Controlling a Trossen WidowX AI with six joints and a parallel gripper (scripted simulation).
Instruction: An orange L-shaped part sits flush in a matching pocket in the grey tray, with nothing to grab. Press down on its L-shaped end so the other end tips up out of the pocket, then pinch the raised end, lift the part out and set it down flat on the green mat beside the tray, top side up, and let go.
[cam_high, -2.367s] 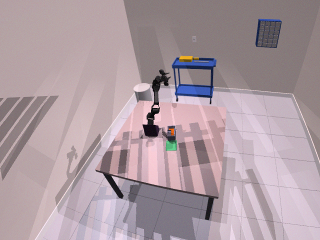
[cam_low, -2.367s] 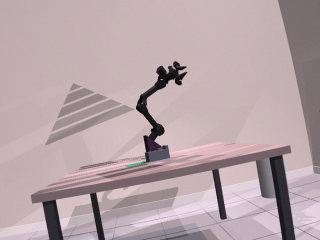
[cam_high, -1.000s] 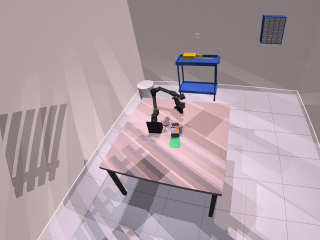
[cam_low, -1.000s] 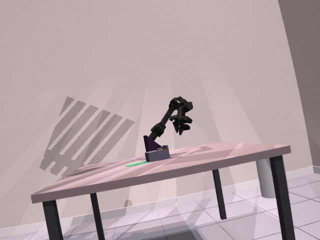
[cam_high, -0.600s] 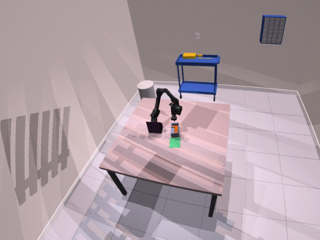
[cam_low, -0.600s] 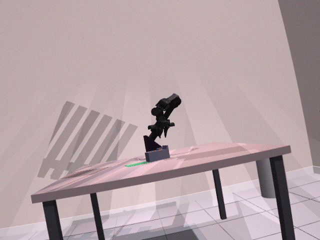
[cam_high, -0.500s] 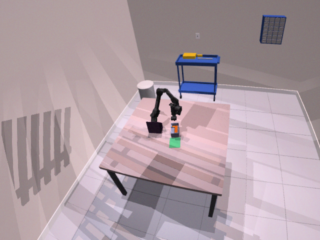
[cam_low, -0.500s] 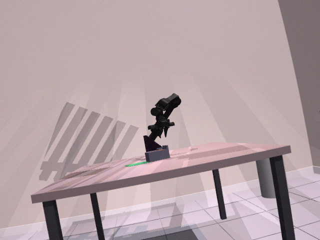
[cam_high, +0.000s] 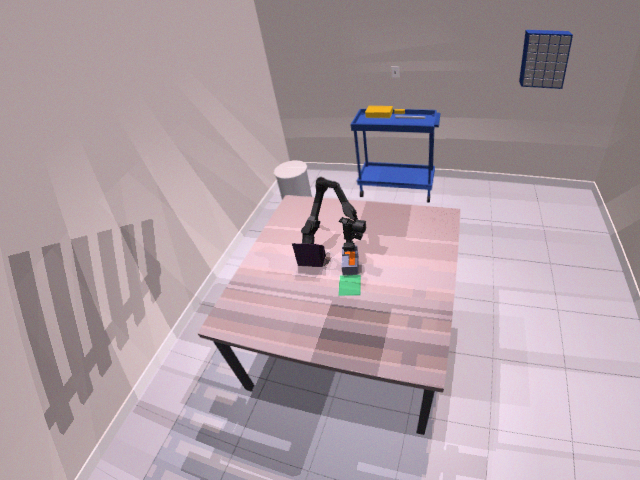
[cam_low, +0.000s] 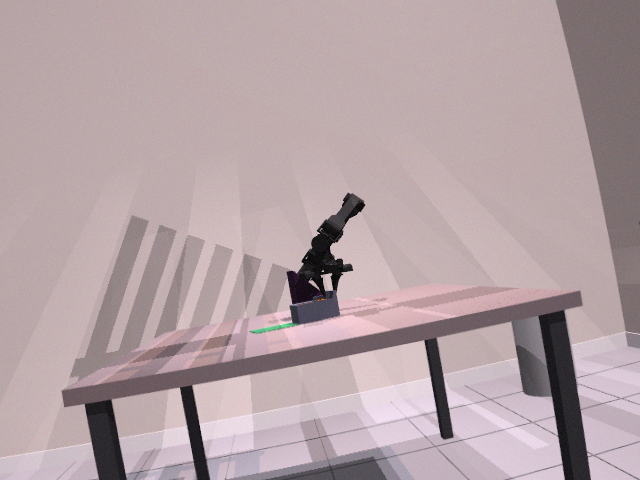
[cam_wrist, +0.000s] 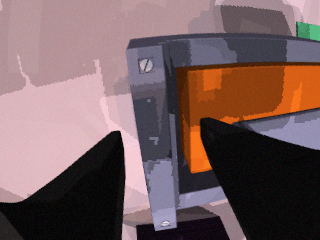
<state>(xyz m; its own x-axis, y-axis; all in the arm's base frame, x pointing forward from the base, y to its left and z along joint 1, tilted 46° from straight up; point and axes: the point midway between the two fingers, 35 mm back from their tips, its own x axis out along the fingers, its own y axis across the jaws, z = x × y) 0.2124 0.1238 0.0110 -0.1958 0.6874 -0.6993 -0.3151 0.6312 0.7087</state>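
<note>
Now: gripper tip 50 mm to the left of the orange L-shaped part, 20 mm above it and 10 mm short of it. Round my gripper tip: green mat: 210 mm to the right, 90 mm below, 60 mm ahead.
</note>
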